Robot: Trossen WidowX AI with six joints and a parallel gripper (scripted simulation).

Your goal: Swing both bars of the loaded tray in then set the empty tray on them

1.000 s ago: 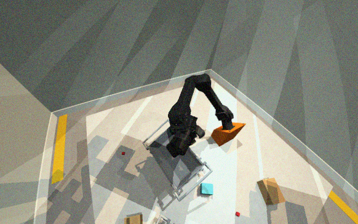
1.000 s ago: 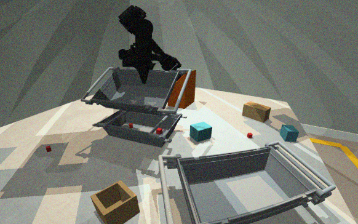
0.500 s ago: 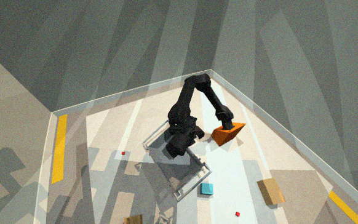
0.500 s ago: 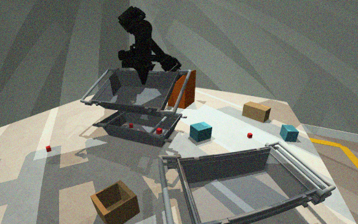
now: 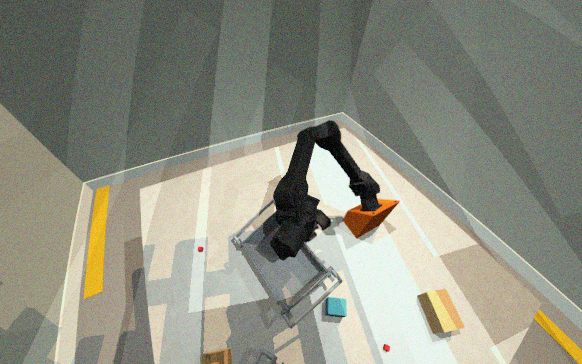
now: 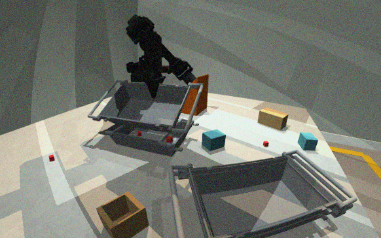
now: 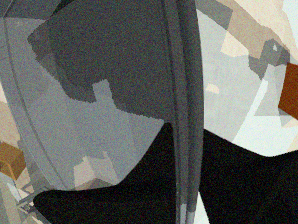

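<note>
Now: the tray 8 cm ahead of my gripper tip.
</note>
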